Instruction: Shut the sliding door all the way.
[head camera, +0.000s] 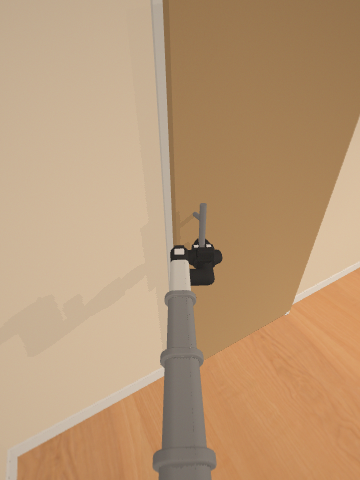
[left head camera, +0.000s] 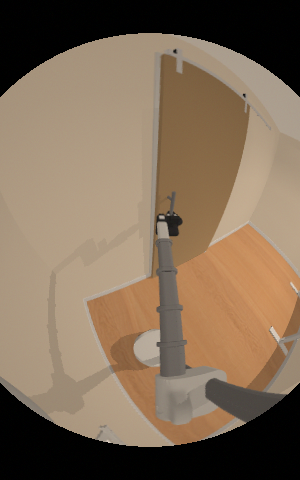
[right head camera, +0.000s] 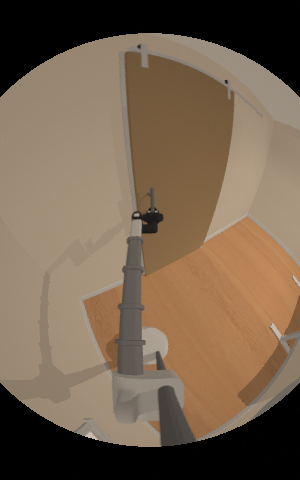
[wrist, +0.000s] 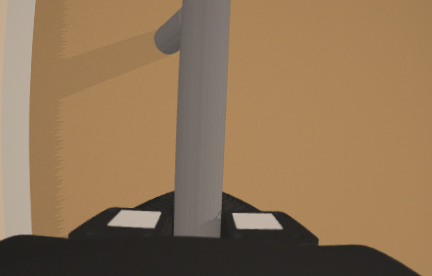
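Note:
The brown sliding door hangs from a rail against the beige wall. Its left edge lies beside a light vertical frame strip. The door's grey vertical bar handle stands off the door near that edge; one of its mounts shows in the wrist view. My gripper is shut on the handle, with one finger on each side of the bar. The lower part of the handle is hidden behind the gripper body.
The overhead rail runs on past the door's right edge. A beige wall is on the left, with a white baseboard. A white stand part is at the right on the wooden floor.

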